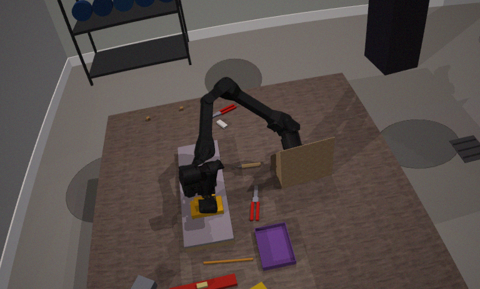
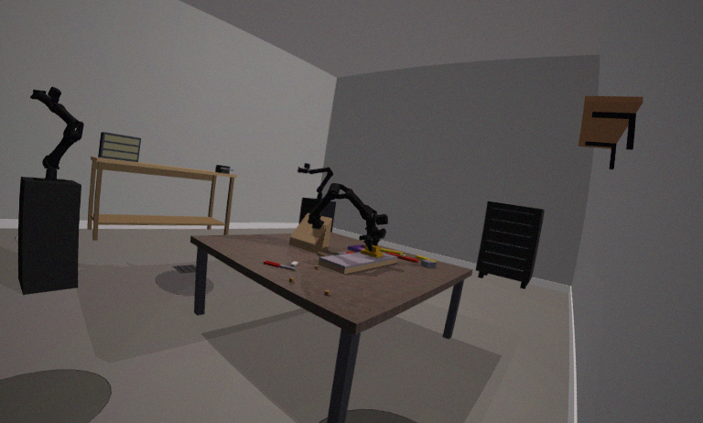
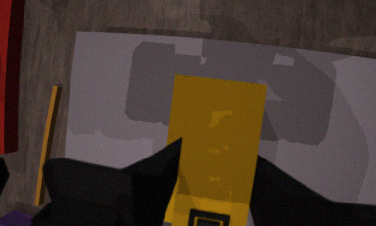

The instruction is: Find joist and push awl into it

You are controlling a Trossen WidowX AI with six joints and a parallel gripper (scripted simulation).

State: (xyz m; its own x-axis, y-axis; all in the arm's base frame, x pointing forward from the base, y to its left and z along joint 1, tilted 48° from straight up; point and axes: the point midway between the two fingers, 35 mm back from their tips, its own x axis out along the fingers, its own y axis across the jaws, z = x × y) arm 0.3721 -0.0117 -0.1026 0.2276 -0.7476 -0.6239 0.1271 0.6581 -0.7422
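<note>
Now: the small light 40 mm behind my gripper tip and 30 mm above it. From my gripper tip the other things lie so: pencil: 220 mm to the left, 60 mm below, 30 mm behind; awl: 200 mm behind, 190 mm to the right, 60 mm below; yellow stud finder: 20 mm behind, 20 mm above.
</note>
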